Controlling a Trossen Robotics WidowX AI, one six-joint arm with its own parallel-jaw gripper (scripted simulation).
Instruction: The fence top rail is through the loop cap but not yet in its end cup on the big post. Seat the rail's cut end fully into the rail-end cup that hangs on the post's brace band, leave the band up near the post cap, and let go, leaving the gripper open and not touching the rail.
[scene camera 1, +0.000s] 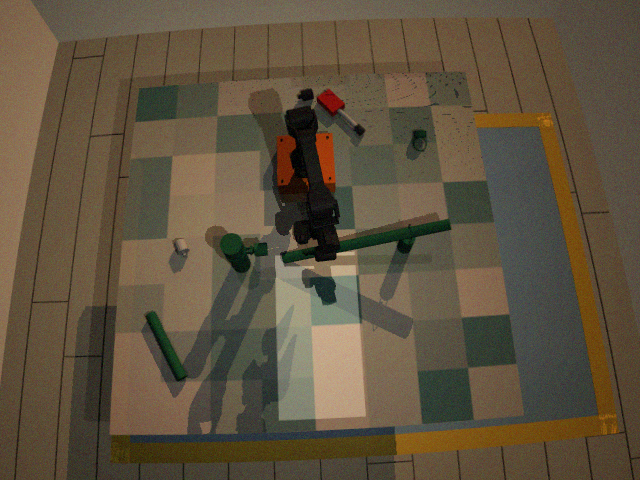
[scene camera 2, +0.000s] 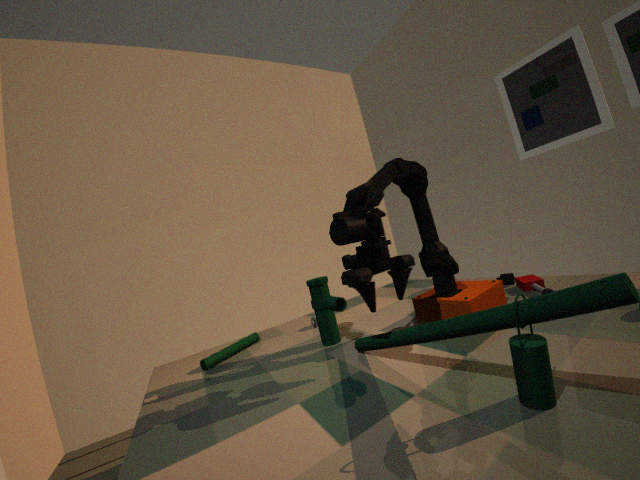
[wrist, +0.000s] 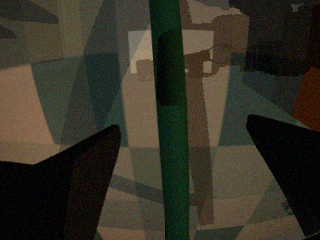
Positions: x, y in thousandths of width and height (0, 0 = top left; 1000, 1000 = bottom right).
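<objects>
Distances from the lens: green top rail (scene camera 1: 626, 489), 159 cm from the lens; green tube (scene camera 1: 246, 686), 170 cm from the lens.
</objects>
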